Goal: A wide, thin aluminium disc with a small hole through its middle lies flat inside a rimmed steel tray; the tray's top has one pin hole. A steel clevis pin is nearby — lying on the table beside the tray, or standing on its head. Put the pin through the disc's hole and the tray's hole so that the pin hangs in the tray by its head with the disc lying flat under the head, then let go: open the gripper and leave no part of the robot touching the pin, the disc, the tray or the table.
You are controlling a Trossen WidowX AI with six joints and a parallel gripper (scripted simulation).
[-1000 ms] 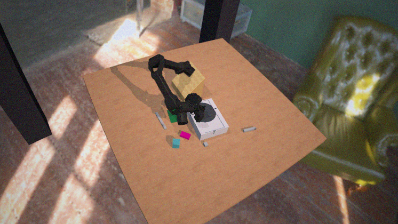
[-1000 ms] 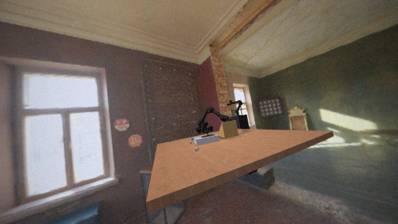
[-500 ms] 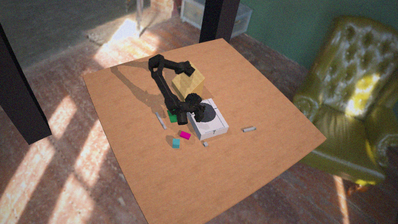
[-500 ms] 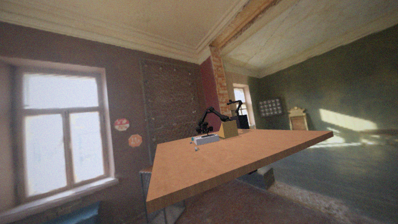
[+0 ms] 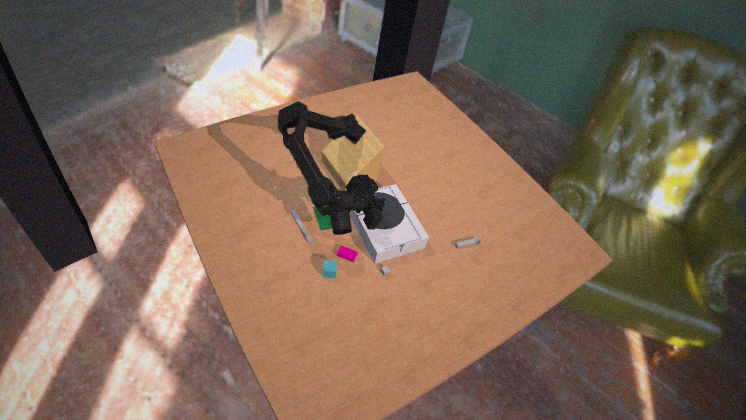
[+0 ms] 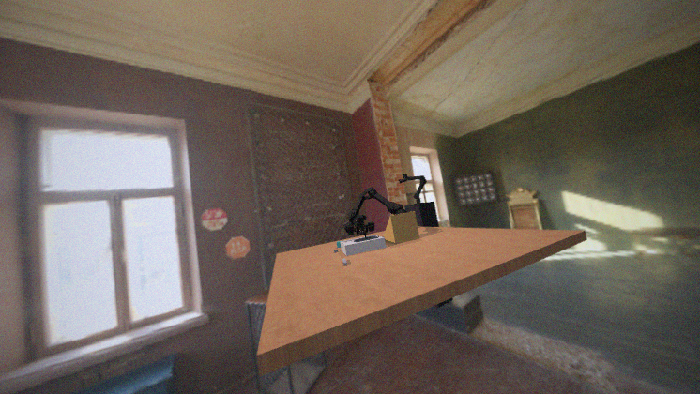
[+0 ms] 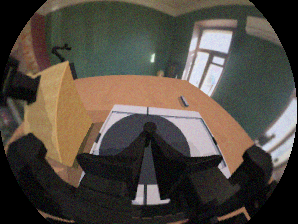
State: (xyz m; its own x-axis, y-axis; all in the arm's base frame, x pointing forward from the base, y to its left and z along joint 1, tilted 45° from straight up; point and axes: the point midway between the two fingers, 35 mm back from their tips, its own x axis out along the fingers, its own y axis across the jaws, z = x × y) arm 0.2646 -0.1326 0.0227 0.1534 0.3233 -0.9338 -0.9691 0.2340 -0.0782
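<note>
Right now my gripper tip is 10 mm above the dark clevis pin. The rest, counted from my gripper tip: green tile (110 mm behind, 150 mm to the right, 90 mm below); then dark grey disc (30 mm below); then rimmed tray (30 mm ahead, 40 mm below).
</note>
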